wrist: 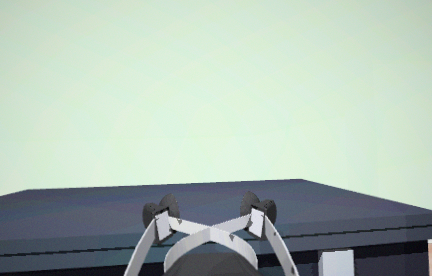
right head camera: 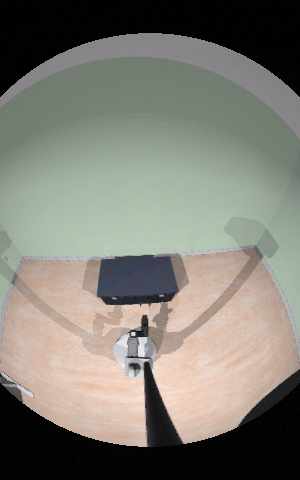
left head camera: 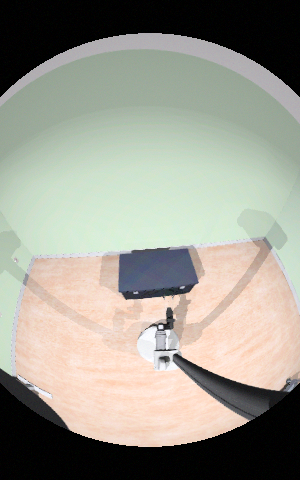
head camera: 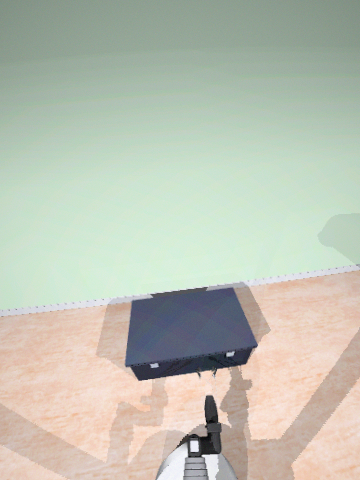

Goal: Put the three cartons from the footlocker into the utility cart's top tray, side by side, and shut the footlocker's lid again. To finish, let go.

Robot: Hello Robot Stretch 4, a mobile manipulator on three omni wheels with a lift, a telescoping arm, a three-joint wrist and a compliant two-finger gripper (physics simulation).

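Places are measured from the robot's base along level axes (x ahead, y left, z up), in centimetres.
Where they show: gripper, fingertip midpoint: [wrist: 209, 208] [right head camera: 144, 300] [left head camera: 167, 292] [head camera: 205, 365].
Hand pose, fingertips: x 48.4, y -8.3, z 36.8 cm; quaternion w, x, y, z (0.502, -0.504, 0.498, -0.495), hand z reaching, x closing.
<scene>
After its pixels a point has its place.
The dark blue footlocker [head camera: 190, 325] {x 74.5, y -0.8, z 32.5 cm} [left head camera: 157, 270] {x 75.0, y 0.3, z 32.5 cm} [right head camera: 137, 277] {x 74.9, y -0.6, z 32.4 cm} [wrist: 90, 215] {x 64.5, y 11.0, z 32.4 cm} stands on the floor against the wall, with its lid down. Two pale latches show on its front, one at the left [head camera: 154, 365] {x 52.9, y 22.7, z 25.6 cm} and one at the right [head camera: 230, 354] {x 58.2, y -25.5, z 24.8 cm} [wrist: 337, 262] {x 58.1, y -25.3, z 26.7 cm}. My gripper [head camera: 207, 373] [left head camera: 168, 297] {x 48.4, y -8.3, z 36.7 cm} [right head camera: 145, 304] {x 48.4, y -8.3, z 36.7 cm} [wrist: 209, 208] {x 48.4, y -8.3, z 36.7 cm} is open and empty, its fingertips apart in front of the footlocker's front side, right of its middle. The cartons and the utility cart's top tray do not show clearly in any view; the closed lid hides the footlocker's inside.
The pale green wall [head camera: 180, 175] {x 127.9, y 1.0, z 117.7 cm} [left head camera: 150, 190] {x 127.2, y 7.9, z 95.2 cm} rises right behind the footlocker. A white bar-like thing [left head camera: 37, 387] [right head camera: 20, 386] lies low at the left edge. A small grey thing [left head camera: 290, 384] shows partly at the right edge; I cannot tell what it is. Robot shadows fall on floor and wall.
</scene>
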